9 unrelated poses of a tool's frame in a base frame.
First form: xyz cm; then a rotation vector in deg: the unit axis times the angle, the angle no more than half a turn.
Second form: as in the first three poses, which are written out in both.
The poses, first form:
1: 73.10, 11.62, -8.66, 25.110, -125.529, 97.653
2: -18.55, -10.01, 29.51, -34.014, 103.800, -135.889
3: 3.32, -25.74, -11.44, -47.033, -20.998, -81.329
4: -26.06, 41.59, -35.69, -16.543, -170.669, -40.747
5: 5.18, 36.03, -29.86, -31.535, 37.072, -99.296
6: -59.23, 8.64, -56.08, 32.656, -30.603, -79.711
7: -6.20, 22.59, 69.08, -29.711, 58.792, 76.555
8: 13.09, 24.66, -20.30, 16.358, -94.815, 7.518
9: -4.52, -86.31, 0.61, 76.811, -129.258, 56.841
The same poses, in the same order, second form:
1:
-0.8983, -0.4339, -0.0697, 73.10
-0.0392, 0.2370, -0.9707, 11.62
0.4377, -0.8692, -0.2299, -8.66
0, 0, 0, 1

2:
-0.9192, -0.1550, 0.3620, -18.55
-0.3085, -0.2880, -0.9066, -10.01
0.2447, -0.9450, 0.2169, 29.51
0, 0, 0, 1

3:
0.1556, 0.9580, 0.2410, 3.32
-0.7216, -0.0564, 0.6900, -25.74
0.6746, -0.2813, 0.6825, -11.44
0, 0, 0, 1

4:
-0.9802, 0.1967, -0.0201, -26.06
0.1664, 0.8756, 0.4534, 41.59
0.1068, 0.4411, -0.8911, -35.69
0, 0, 0, 1

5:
-0.2416, 0.7114, 0.6599, 5.18
-0.9698, -0.1997, -0.1399, 36.03
0.0322, -0.6738, 0.7382, -29.86
0, 0, 0, 1

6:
0.1061, 0.7492, -0.6538, -59.23
-0.9942, 0.0901, -0.0580, 8.64
0.0155, 0.6562, 0.7544, -56.08
0, 0, 0, 1

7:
-0.0877, -0.9480, 0.3059, -6.20
0.5402, 0.2128, 0.8142, 22.59
-0.8370, 0.2366, 0.4934, 69.08
0, 0, 0, 1

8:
-0.0814, -0.2628, -0.9614, 13.09
-0.1080, 0.9613, -0.2536, 24.66
0.9908, 0.0832, -0.1066, -20.30
0, 0, 0, 1

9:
-0.5001, -0.8636, 0.0633, -4.52
-0.6304, 0.3130, -0.7104, -86.31
0.5937, -0.3952, -0.7010, 0.61
0, 0, 0, 1

